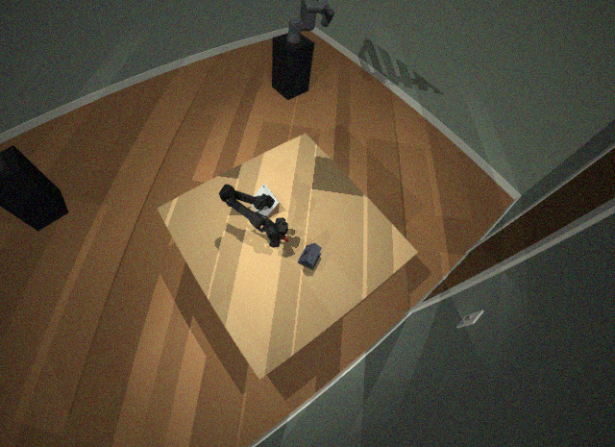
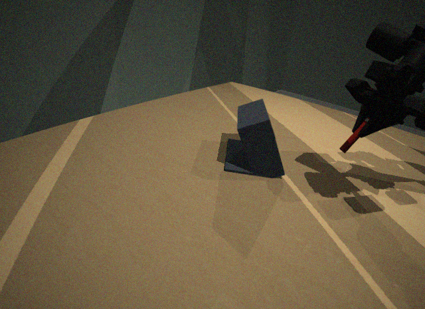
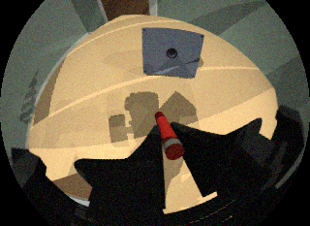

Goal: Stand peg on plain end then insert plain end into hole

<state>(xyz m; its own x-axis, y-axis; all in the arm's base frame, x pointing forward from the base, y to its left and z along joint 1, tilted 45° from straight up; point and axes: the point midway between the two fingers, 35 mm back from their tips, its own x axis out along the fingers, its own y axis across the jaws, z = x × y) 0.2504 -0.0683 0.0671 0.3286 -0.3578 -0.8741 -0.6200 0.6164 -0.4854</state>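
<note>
My gripper tip is 17 cm short of the sloped panel, 6 cm to the right of it and 4 cm above it. Also, from my gripper tip: red peg (1 cm behind, 1 cm to the right, 1 cm above).
</note>
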